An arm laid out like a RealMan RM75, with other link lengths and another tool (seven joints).
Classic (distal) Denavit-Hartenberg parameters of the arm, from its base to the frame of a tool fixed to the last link. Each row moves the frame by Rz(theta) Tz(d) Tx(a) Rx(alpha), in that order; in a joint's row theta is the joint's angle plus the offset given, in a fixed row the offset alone. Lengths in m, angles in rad.
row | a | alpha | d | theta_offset
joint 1 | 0 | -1.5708 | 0.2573 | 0
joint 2 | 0 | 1.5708 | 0 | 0
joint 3 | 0 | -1.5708 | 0.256 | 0
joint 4 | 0 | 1.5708 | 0 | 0
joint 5 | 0 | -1.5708 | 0.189 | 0
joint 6 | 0 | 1.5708 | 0 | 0
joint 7 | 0.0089 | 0.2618 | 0.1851 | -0.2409
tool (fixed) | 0 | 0 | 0.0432 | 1.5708
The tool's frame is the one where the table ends.
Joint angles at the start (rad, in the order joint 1, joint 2, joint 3, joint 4, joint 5, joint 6, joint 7): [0.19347, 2.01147, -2.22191, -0.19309, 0.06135, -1.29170, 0.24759]
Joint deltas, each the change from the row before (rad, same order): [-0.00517, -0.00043, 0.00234, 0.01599, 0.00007, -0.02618, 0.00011]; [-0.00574, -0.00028, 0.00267, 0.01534, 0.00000, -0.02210, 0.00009]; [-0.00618, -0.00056, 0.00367, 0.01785, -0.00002, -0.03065, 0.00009]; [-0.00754, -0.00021, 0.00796, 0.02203, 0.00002, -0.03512, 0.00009]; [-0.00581, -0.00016, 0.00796, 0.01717, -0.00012, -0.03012, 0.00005]
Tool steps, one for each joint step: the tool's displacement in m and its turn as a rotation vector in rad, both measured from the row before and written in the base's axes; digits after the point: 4 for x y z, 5 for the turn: [0.0013, -0.0035, 0.0029, 0.00530, 0.00566, 0.00178]; [0.0021, -0.0035, 0.0026, 0.00463, 0.00370, -0.00145]; [0.0012, -0.0040, 0.0037, 0.00721, 0.00708, 0.00233]; [0.0020, -0.0045, 0.0048, 0.01125, 0.00796, -0.00049]; [0.0010, -0.0034, 0.0043, 0.01101, 0.00792, 0.00116]
